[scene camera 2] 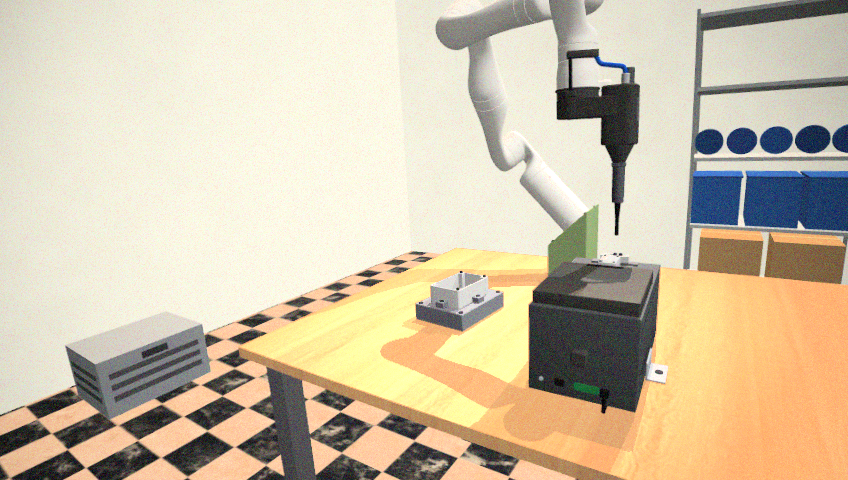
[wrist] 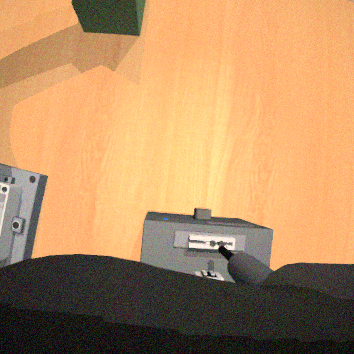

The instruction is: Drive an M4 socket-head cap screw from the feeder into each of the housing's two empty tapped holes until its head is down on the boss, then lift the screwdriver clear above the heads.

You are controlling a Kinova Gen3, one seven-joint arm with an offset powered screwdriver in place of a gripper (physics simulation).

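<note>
My screwdriver (scene camera 2: 616, 233) (wrist: 220, 246) hangs upright, its thin black bit a short way above the white screw nest (scene camera 2: 614, 258) (wrist: 200, 242) on top of the dark feeder (scene camera 2: 586, 350) (wrist: 162, 240). The bit tip is apart from the nest in the scene view. Whether a screw sits on the tip is too small to tell. The light grey open-topped housing (scene camera 2: 446, 295) (wrist: 2, 210) is held on a grey fixture (scene camera 2: 439, 316) (wrist: 37, 200), left of the feeder. Dark spots show at its corners; which are screw heads and which are empty holes cannot be told. The wrist view cuts the housing off.
A green upright panel (scene camera 2: 572, 240) (wrist: 111, 17) stands behind the feeder, near the arm's base. A white bracket (scene camera 2: 656, 373) lies at the feeder's right side on the wooden table (scene camera 2: 743, 368) (wrist: 190, 125). A shelf rack (scene camera 2: 695, 118) stands behind; a grey vented box (scene camera 2: 136, 356) is at the left.
</note>
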